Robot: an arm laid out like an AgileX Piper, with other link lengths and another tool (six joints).
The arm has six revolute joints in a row. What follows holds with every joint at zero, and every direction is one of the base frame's. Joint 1 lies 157.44 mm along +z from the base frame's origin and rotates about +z. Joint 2 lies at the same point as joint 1 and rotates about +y. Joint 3 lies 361.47 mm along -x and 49.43 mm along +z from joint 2 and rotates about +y. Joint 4 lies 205.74 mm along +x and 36.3 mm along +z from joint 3 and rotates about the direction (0.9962, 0, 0.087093). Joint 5 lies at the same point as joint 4 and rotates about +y. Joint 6 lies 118.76 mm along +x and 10.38 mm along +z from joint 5 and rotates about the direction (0.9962, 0, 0.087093). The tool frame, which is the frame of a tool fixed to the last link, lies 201.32 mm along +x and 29 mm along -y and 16.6 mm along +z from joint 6; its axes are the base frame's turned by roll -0.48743, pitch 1.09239 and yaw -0.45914 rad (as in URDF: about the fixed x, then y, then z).
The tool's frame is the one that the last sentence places.
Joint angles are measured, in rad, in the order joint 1, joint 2, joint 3, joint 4, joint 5, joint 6. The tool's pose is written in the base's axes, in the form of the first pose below.
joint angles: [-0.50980 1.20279 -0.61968 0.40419 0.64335 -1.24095]
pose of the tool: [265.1 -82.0 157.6], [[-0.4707 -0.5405 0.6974], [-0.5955 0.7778 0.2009], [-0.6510 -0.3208 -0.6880]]
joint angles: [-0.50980 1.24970 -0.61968 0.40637 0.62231 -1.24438]
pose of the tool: [269.1 -86.4 147.8], [[-0.4901 -0.5441 0.6810], [-0.5866 0.7837 0.2041], [-0.6447 -0.2994 -0.7033]]
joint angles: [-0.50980 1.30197 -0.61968 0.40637 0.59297 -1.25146]
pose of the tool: [274.0 -92.7 137.0], [[-0.5083 -0.5487 0.6638], [-0.5826 0.7867 0.2043], [-0.6343 -0.2829 -0.7195]]
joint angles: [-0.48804 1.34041 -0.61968 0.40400 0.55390 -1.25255]
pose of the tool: [282.3 -95.4 130.7], [[-0.5061 -0.5598 0.6561], [-0.5939 0.7778 0.2055], [-0.6254 -0.2856 -0.7262]]
